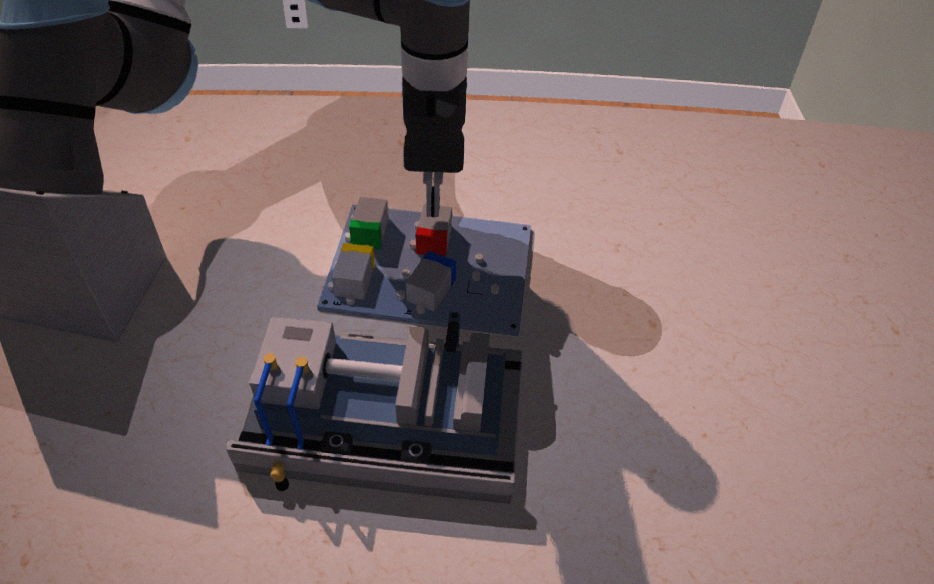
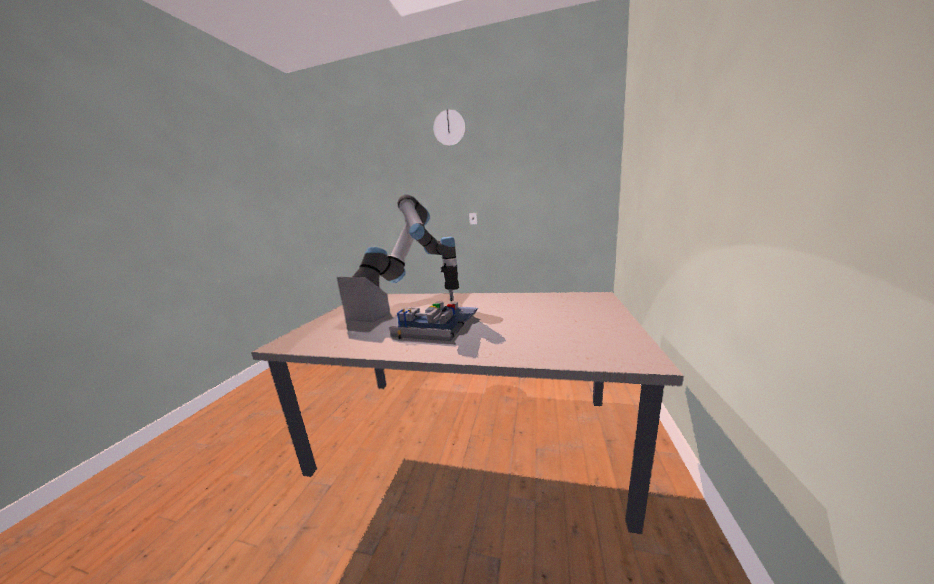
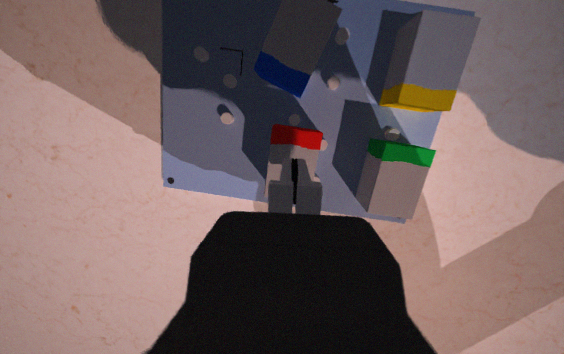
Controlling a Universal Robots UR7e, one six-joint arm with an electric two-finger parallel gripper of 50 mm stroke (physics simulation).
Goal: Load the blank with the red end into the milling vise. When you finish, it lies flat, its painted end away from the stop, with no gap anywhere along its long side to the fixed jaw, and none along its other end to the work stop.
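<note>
The blank with the red end (image 1: pixel 431 239) (image 2: pixel 452 305) (image 3: pixel 296 137) lies on the blue-grey plate (image 1: pixel 506 237) (image 3: pixel 200 175), its red end toward the vise. My gripper (image 1: pixel 432 212) (image 2: pixel 451 299) (image 3: pixel 293 172) is shut and empty, pointing down, with its fingertips at or just above the grey top of this blank; the exact gap cannot be told. The milling vise (image 1: pixel 413 431) (image 2: pixel 424 334) stands in front of the plate. Its moving jaw (image 1: pixel 410 385) is on the rod side, its fixed jaw (image 1: pixel 471 395) to the right, with open space between. A black work stop (image 1: pixel 451 331) stands at the rear of that space.
Blanks with green (image 1: pixel 365 232) (image 3: pixel 401 153), yellow (image 1: pixel 353 272) (image 3: pixel 419 97) and blue (image 1: pixel 429 282) (image 3: pixel 283 75) ends stand around the red-ended one on the plate. Several short pegs rise from the plate. The vise's actuator block (image 1: pixel 296 354) carries two blue hoses at the left.
</note>
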